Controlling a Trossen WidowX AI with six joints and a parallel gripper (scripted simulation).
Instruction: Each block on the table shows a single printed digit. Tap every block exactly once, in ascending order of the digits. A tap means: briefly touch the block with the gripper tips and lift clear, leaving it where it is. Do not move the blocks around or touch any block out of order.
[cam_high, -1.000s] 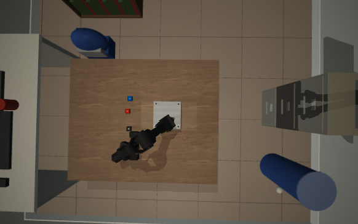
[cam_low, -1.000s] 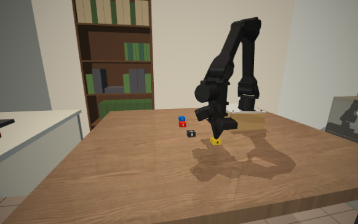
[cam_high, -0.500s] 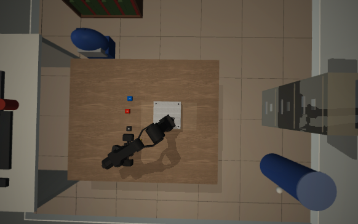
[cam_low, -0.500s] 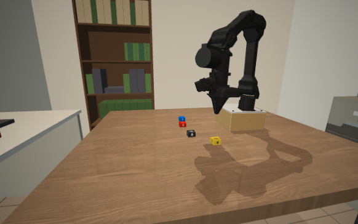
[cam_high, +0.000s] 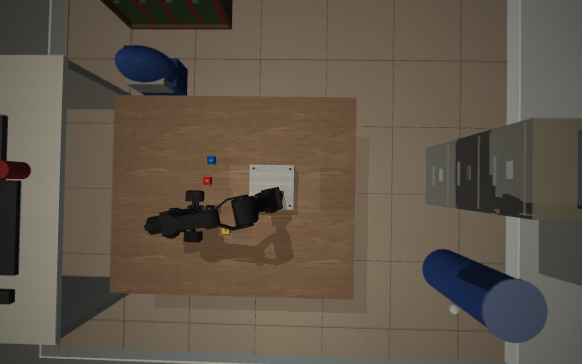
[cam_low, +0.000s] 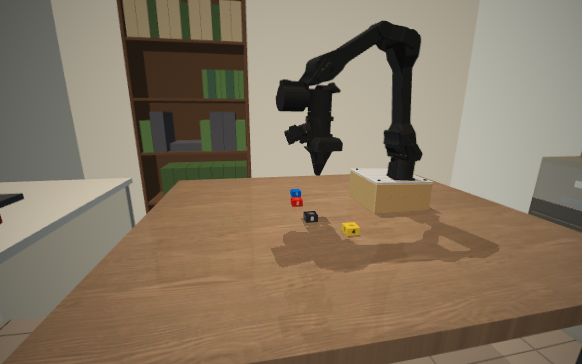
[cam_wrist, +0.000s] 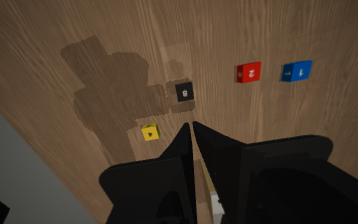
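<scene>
Now: the black block 10 mm ahead of my gripper tip and 120 mm below it. Also, from my gripper tip: blue block 40 mm ahead, 220 mm to the right, 120 mm below; red block 40 mm ahead, 130 mm to the right, 120 mm below; yellow block 80 mm behind, 80 mm to the left, 120 mm below.
</scene>
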